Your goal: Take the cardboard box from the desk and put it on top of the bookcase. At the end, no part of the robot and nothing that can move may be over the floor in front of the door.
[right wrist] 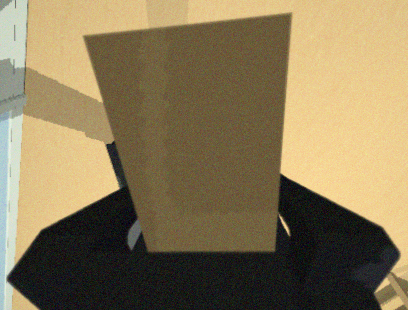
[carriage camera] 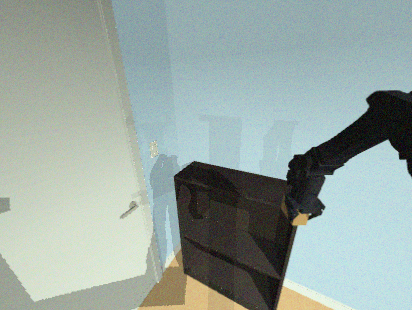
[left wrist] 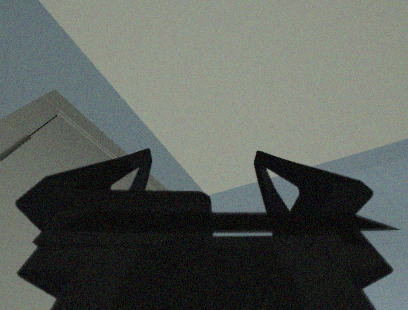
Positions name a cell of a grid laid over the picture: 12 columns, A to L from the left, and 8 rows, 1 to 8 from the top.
Scene:
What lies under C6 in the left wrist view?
The left gripper.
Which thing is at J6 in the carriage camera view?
The right gripper.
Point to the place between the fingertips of the right gripper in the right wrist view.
G5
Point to a dark brown bookcase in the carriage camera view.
At H6

